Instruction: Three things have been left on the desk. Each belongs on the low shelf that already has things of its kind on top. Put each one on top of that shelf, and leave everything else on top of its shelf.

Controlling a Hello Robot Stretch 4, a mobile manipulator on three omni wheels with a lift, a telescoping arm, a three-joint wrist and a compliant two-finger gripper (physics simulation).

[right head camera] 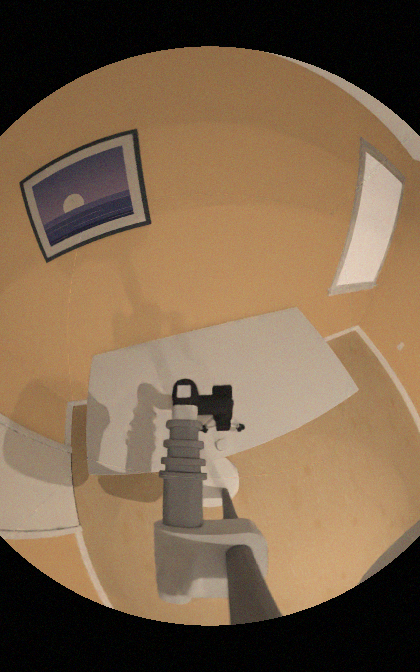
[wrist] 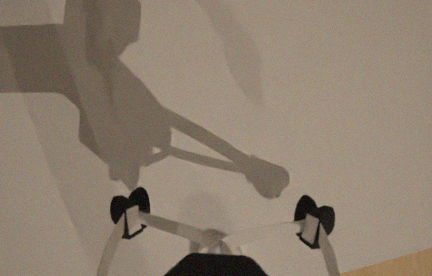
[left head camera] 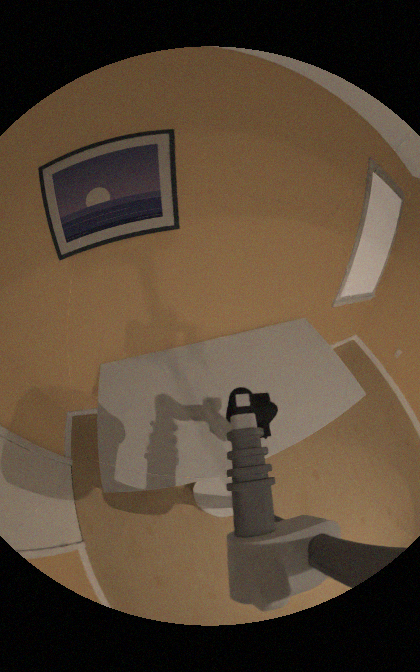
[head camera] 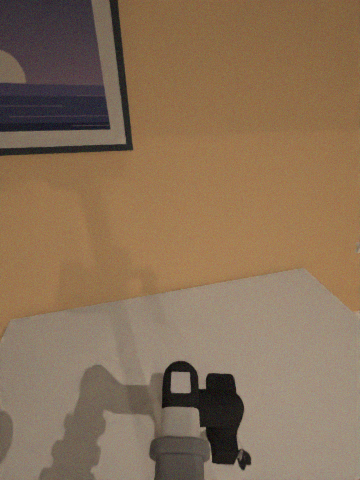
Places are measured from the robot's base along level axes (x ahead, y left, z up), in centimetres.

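Where they show: gripper, fingertip midpoint: [wrist: 221,209].
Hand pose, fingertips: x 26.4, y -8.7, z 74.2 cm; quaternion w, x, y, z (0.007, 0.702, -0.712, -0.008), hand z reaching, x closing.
After its pixels a point has its place.
The pale grey desk [head camera: 280,350] {x 59.2, y -39.2, z 69.2 cm} [left head camera: 300,365] [right head camera: 290,360] [wrist: 360,125] {x 34.6, y -23.6, z 69.3 cm} lies below my arm. A small pale round thing [right head camera: 220,444] shows near its front edge in the right head view, just below the gripper; its kind is hard to tell. My gripper [right head camera: 223,428] [wrist: 221,209] {x 26.4, y -8.7, z 74.2 cm} is open, its two dark fingertips wide apart above the desk, with no thing held between them. In the wrist view a faint round dark patch lies beyond the fingers, perhaps a shadow. The other things and the low shelves cannot be made out.
A framed sunset picture [head camera: 55,75] {x 82.9, y 34.7, z 157.1 cm} [left head camera: 112,195] [right head camera: 87,195] hangs on the orange wall. A bright panel [left head camera: 375,240] [right head camera: 370,225] is on the right wall. A pale rounded shape [left head camera: 212,497] [right head camera: 225,480] shows at the desk's front edge. A white flat surface [left head camera: 40,515] [right head camera: 35,505] is at the lower left.
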